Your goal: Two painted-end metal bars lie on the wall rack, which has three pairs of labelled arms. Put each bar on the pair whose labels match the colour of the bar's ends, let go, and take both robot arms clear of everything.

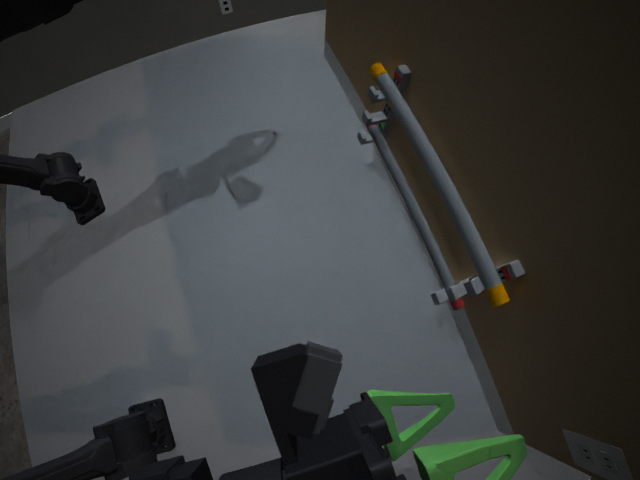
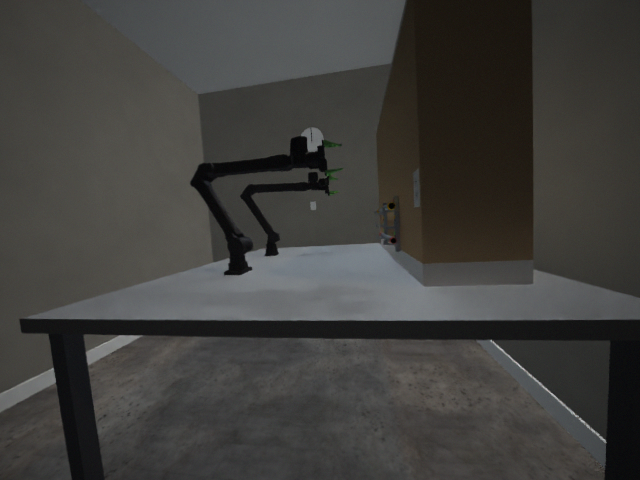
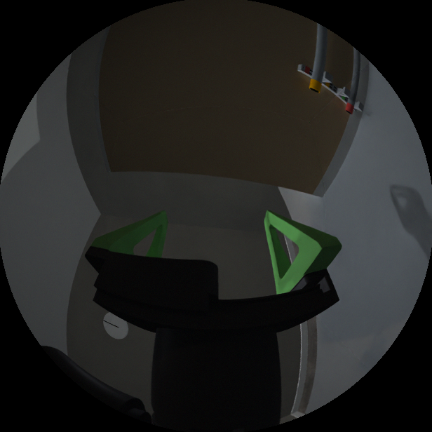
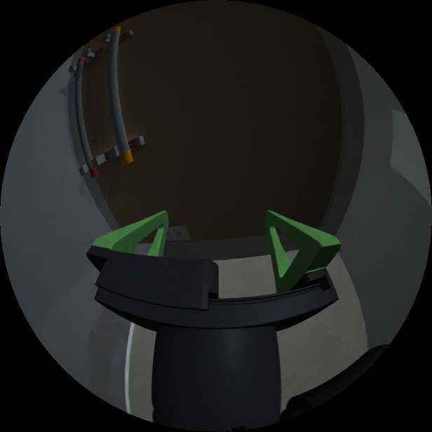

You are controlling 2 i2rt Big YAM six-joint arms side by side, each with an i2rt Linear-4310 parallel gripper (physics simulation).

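Frame: origin at the left arm's base, x ahead, y left, z up, level; centimetres.
Seen in the pictures: left gripper, fingertip midpoint: (image 2: 338, 185); right gripper, fingertip midpoint: (image 1: 482, 418) (image 2: 342, 157); left arm's base, link origin: (image 1: 88, 202) (image 2: 272, 254); right arm's base, link origin: (image 1: 153, 426) (image 2: 238, 272).
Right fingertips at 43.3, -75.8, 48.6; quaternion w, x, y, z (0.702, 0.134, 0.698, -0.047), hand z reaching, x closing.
Pixels of each thing's top centre, then the offset from my right fingertips to it, as dx, dy, dz. Level surfaces: height alone.
- thick yellow-orange-ended bar, top centre: (image 1: 438, 164) (image 2: 384, 206) +25.9, +24.4, -20.4
- wall rack, top centre: (image 1: 505, 274) (image 2: 389, 196) +21.1, +3.6, -17.5
- thinner red-ended bar, top centre: (image 1: 413, 201) (image 2: 386, 234) +26.0, +23.9, -35.9
- white table top, surface height: dz -48.6
- outlet plate, top centre: (image 1: 630, 471) (image 2: 415, 170) +17.6, -28.9, -12.9
The thick yellow-orange-ended bar (image 1: 439, 173) (image 2: 391, 205) (image 3: 320, 50) (image 4: 115, 95) lies across the upper pair of arms of the wall rack (image 1: 515, 269) (image 2: 397, 222) (image 3: 301, 67) (image 4: 141, 140), by red labels. The thinner red-ended bar (image 1: 415, 206) (image 2: 393, 240) (image 3: 355, 75) (image 4: 80, 110) lies on the lowest pair; a green label shows near it. A yellow label shows between them. My left gripper (image 2: 333, 184) (image 3: 215, 215) is open and empty, away from the rack. My right gripper (image 1: 487, 419) (image 2: 333, 157) (image 4: 216, 215) is open and empty, high above the table, clear of both bars.
The brown wall (image 1: 558, 155) (image 2: 475, 155) carries the rack, close above the white table top (image 1: 289, 248) (image 2: 320, 299). An outlet plate (image 1: 594, 454) (image 2: 416, 188) (image 4: 178, 233) is on that wall. A round clock (image 2: 312, 138) (image 3: 115, 325) hangs on the far room wall.
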